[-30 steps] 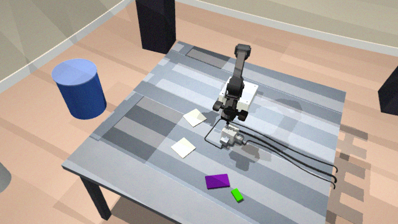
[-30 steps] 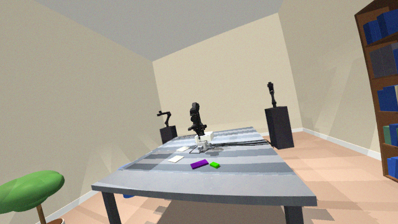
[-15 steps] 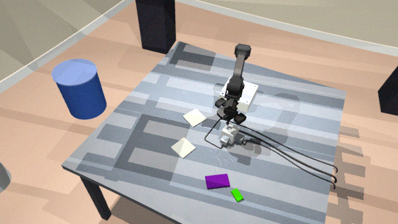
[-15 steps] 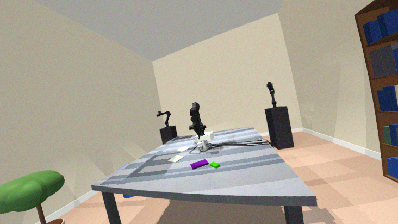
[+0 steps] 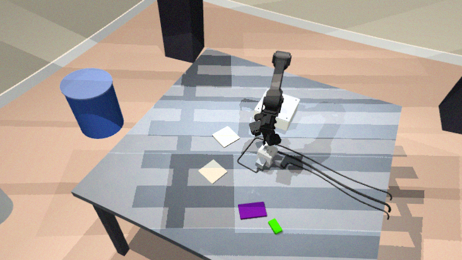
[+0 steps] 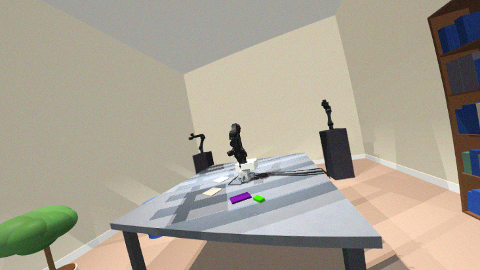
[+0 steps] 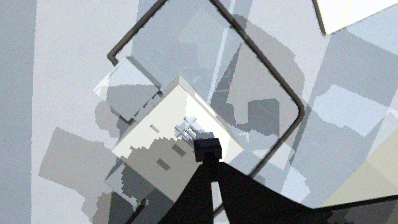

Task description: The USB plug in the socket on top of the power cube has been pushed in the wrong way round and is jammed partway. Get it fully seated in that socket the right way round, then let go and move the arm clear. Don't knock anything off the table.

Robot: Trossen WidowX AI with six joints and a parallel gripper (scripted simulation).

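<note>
My gripper tip is now 10 mm above the USB plug. The rest, counted from my gripper tip: purple block (310 mm ahead, 130 mm below, 30 mm to the left); green block (350 mm ahead, 140 mm to the left, 130 mm below).
</note>
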